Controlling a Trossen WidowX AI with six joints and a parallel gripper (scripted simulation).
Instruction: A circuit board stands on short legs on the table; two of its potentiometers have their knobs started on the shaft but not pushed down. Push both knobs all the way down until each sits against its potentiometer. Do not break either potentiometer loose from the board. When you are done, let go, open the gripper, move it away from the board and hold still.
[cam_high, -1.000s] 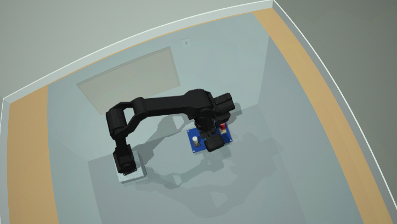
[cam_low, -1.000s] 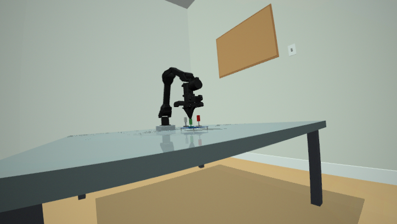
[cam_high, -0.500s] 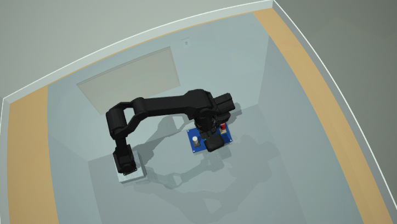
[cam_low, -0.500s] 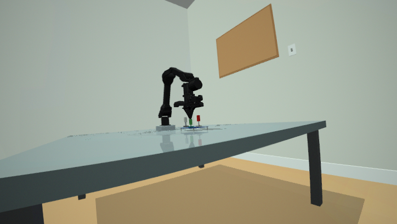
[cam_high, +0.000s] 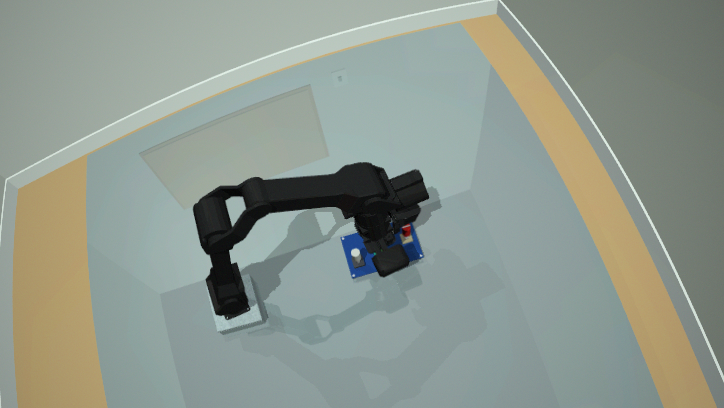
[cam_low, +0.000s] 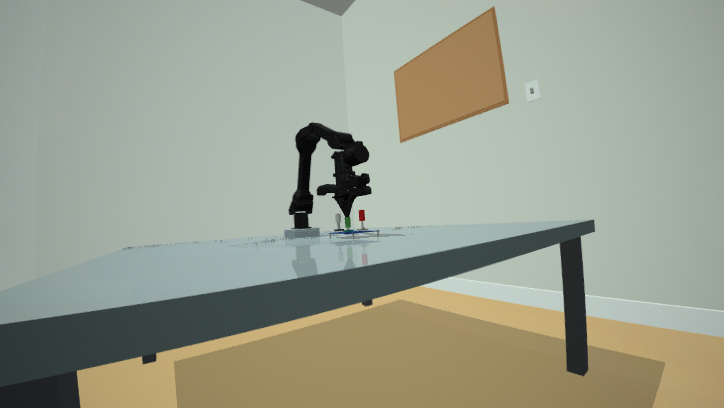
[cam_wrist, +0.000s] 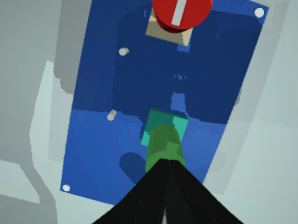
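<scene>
Now: the green knob 20 mm below my gripper tip. The rest, counted from my gripper tip: red knob (70 mm ahead).
</scene>
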